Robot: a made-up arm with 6 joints. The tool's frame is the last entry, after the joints. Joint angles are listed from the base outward. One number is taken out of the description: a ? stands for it. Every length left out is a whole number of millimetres.
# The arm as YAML. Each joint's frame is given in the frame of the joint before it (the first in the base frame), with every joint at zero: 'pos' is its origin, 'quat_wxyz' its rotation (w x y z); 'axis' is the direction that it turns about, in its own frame. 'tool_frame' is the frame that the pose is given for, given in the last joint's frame.
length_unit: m
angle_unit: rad
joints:
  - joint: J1
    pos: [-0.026, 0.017, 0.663]
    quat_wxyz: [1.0, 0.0, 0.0, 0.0]
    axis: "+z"
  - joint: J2
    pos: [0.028, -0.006, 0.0]
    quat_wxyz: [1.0, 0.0, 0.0, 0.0]
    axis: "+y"
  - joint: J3
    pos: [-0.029, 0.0, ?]
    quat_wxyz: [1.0, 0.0, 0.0, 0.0]
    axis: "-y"
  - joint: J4
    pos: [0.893, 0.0, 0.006]
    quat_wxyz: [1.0, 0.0, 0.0, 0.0]
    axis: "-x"
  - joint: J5
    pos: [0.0, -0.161, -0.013]
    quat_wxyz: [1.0, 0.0, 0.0, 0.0]
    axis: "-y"
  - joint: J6
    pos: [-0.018, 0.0, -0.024]
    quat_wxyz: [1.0, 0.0, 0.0, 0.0]
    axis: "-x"
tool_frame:
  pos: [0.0, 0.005, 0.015]
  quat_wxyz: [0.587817, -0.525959, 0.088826, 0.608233]
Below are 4 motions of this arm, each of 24 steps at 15 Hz.
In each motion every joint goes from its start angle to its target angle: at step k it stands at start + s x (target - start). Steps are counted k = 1, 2, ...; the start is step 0. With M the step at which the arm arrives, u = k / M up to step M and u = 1 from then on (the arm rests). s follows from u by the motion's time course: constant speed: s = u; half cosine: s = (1 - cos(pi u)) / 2; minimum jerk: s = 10 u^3 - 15 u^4 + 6 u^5.
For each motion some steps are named. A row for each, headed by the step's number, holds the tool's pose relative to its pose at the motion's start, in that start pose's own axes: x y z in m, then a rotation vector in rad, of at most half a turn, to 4 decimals.
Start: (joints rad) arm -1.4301 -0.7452 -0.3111 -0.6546 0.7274 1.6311
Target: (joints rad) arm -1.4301 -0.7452 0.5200 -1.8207 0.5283 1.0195
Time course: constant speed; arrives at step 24
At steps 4, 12, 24:
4: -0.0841 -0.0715 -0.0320 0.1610 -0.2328 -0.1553
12: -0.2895 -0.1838 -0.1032 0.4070 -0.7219 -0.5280
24: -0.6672 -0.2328 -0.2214 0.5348 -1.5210 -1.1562

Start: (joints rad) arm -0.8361 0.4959 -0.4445 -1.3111 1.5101 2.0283
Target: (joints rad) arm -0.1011 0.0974 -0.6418 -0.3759 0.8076 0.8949
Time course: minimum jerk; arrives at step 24
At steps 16, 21, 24:
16: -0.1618 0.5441 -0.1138 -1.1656 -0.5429 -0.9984
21: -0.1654 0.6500 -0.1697 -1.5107 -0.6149 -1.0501
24: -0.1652 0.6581 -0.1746 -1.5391 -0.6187 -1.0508

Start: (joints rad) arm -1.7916 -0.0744 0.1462 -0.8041 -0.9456 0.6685
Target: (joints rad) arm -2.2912 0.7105 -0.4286 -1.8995 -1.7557 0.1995
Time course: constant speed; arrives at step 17
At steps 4, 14, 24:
4: 0.0217 -0.0235 -0.3842 0.1025 -0.5838 -0.0411
14: 0.3023 0.2490 -1.1145 0.0035 -1.9153 -0.5214
24: 0.4290 0.3626 -1.2415 -0.1715 -2.2192 -0.7517

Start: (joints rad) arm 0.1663 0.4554 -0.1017 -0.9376 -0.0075 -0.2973
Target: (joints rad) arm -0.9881 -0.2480 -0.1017 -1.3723 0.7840 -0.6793
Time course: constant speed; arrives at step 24
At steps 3, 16, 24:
3: -0.1695 0.0268 0.1307 -0.1635 -0.1073 -0.2351
16: -0.6750 0.4789 0.5632 -1.0024 -0.4750 -1.1438
24: -0.6991 0.8620 0.7018 -1.6496 -0.6000 -1.5389

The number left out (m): 1.405
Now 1 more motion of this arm.
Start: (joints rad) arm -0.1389 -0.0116 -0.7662 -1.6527 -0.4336 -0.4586
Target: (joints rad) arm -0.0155 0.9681 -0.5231 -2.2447 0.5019 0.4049
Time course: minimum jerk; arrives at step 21
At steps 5, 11, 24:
5: 0.0381 -0.0761 -0.0188 -0.0571 0.0399 -0.0669
11: 0.1298 -0.4884 -0.1829 -0.2522 0.3891 -0.4802
24: 0.0214 -0.9001 -0.4448 -0.2175 0.9272 -0.9712

